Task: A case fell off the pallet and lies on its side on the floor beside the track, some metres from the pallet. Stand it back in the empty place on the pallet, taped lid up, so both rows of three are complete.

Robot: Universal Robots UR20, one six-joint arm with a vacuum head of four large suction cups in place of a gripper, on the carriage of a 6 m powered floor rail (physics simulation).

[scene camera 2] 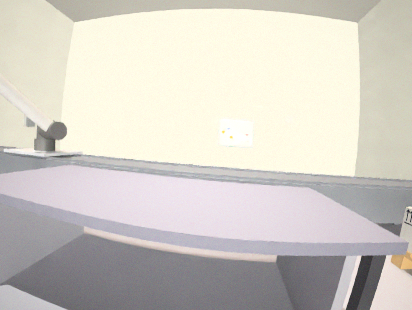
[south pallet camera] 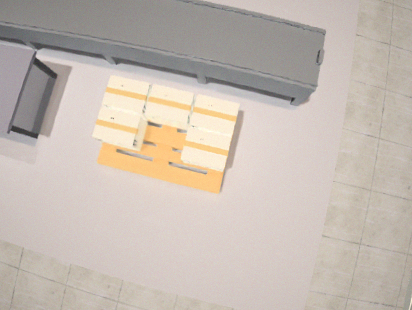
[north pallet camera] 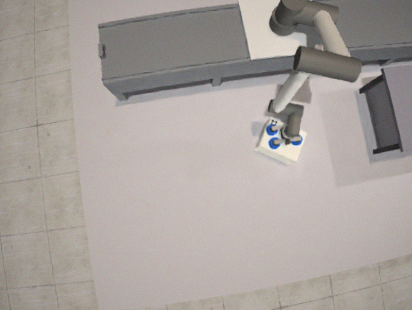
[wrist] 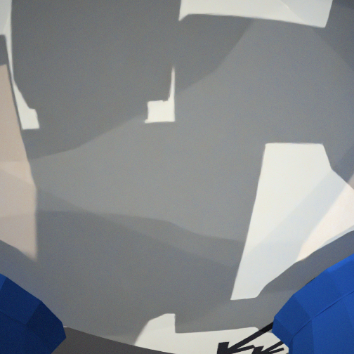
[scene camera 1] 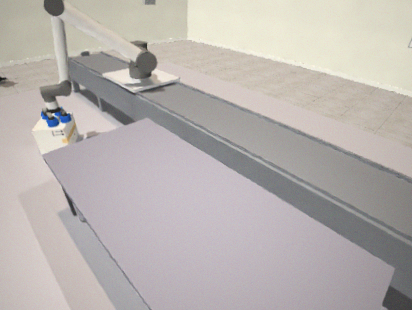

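Seen in the pictures: arm's base at its link origin: (scene camera 2: 44, 150) (north pallet camera: 282, 24) (scene camera 1: 140, 75).
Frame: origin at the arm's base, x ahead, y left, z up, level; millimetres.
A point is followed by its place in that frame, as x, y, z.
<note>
The fallen white case (scene camera 1: 50, 144) @[1112, 27, -457] (north pallet camera: 280, 156) @[1142, -160, -359] lies on the floor between the rail and the table's end, black arrow marks upward, orange tape on a side. My vacuum head (scene camera 1: 55, 119) (north pallet camera: 284, 135) @[958, -116, -278] is at its upper face, with the blue cups touching or very close; whether suction holds it does not show. In the wrist view the case's face (wrist: 290, 200) fills the picture, much of it shaded. The orange pallet (south pallet camera: 160, 172) @[1286, 4078, -427] (scene camera 2: 402, 261) @[646, 3452, -510] bears a back row of three taped cases and a front row with one (south pallet camera: 117, 127) @[1008, 3665, -133] left and one (south pallet camera: 206, 147) @[996, 4452, -133] right of the empty middle place.
The grey rail (scene camera 1: 280, 120) (north pallet camera: 170, 45) (south pallet camera: 200, 35) runs behind the case and the pallet. My arm stands on the white carriage plate (scene camera 1: 165, 80) @[-115, 318, 0] (north pallet camera: 267, 45) @[193, -180, 0]. A lilac-topped table (scene camera 1: 210, 200) @[782, 1900, -40] (scene camera 2: 200, 205) @[1043, 2044, -40] (north pallet camera: 405, 95) @[792, 1063, -41] (south pallet camera: 12, 85) @[869, 2600, -39] stands between the case and the pallet.
</note>
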